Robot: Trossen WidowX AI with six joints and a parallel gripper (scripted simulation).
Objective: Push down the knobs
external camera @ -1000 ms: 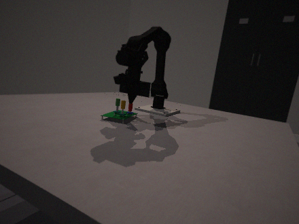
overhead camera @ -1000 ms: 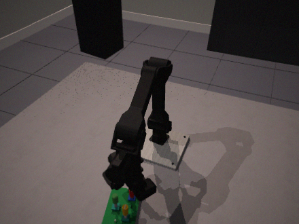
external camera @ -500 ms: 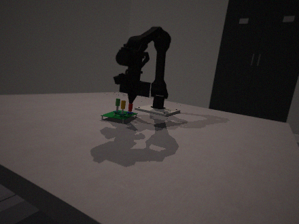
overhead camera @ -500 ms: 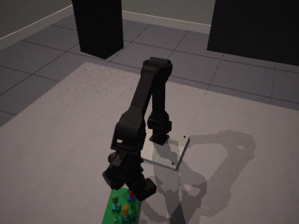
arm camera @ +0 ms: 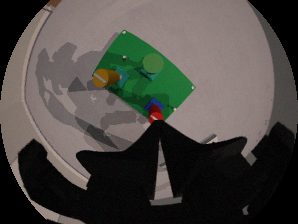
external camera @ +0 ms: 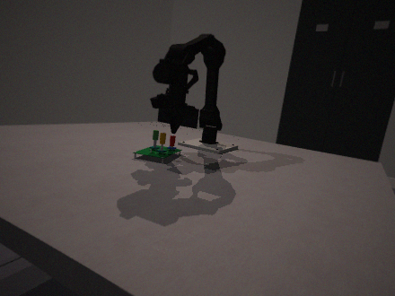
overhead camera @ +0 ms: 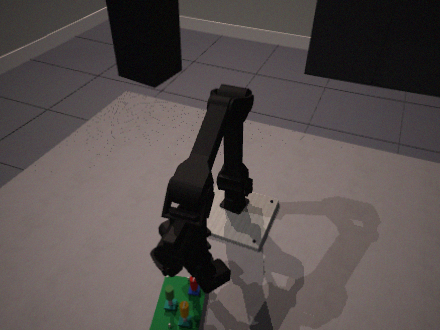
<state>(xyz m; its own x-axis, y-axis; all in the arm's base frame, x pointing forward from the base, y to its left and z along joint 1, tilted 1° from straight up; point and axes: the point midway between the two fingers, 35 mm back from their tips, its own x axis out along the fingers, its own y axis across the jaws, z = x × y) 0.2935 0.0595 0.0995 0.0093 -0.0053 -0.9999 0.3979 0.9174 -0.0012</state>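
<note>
Right now the red knob is 20 mm below my gripper tip. Also, from my gripper tip: orange knob: 70 mm ahead, 30 mm to the left, 10 mm below.
</note>
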